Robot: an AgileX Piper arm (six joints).
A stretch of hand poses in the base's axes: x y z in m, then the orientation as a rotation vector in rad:
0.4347 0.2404 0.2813 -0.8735 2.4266 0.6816
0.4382 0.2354 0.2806 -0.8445 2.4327 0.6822
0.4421 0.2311 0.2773 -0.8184 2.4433 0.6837
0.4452 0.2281 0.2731 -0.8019 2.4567 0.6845
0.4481 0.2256 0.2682 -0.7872 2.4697 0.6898
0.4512 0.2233 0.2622 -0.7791 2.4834 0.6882
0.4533 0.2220 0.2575 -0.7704 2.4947 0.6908
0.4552 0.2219 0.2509 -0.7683 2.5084 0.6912
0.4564 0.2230 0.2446 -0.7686 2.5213 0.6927
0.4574 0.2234 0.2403 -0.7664 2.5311 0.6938
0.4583 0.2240 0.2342 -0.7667 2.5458 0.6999
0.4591 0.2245 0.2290 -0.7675 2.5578 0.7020
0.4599 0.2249 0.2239 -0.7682 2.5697 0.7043
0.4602 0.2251 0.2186 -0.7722 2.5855 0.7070
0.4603 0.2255 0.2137 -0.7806 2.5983 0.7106
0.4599 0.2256 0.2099 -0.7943 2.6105 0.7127
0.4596 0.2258 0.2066 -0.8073 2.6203 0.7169
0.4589 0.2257 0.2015 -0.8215 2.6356 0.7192
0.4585 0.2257 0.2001 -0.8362 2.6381 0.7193
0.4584 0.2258 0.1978 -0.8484 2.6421 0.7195
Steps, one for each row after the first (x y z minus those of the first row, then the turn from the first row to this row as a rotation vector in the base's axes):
0.0035 -0.0050 -0.0007 0.0052 0.0037 -0.0208
0.0074 -0.0093 -0.0040 0.0082 0.0120 -0.0394
0.0105 -0.0123 -0.0082 0.0071 0.0231 -0.0513
0.0134 -0.0148 -0.0131 0.0082 0.0359 -0.0609
0.0165 -0.0171 -0.0191 0.0034 0.0468 -0.0672
0.0186 -0.0184 -0.0238 0.0021 0.0573 -0.0730
0.0205 -0.0185 -0.0304 -0.0031 0.0692 -0.0745
0.0217 -0.0174 -0.0367 -0.0079 0.0809 -0.0741
0.0227 -0.0170 -0.0410 -0.0110 0.0898 -0.0755
0.0236 -0.0164 -0.0471 -0.0140 0.1050 -0.0741
0.0244 -0.0159 -0.0523 -0.0182 0.1163 -0.0731
0.0252 -0.0155 -0.0574 -0.0222 0.1275 -0.0722
0.0255 -0.0153 -0.0627 -0.0285 0.1424 -0.0688
0.0256 -0.0149 -0.0676 -0.0341 0.1552 -0.0623
0.0252 -0.0148 -0.0714 -0.0415 0.1670 -0.0524
0.0249 -0.0146 -0.0747 -0.0465 0.1777 -0.0426
0.0242 -0.0147 -0.0798 -0.0553 0.1924 -0.0324
0.0238 -0.0147 -0.0812 -0.0598 0.1953 -0.0224
0.0237 -0.0146 -0.0835 -0.0644 0.1994 -0.0141

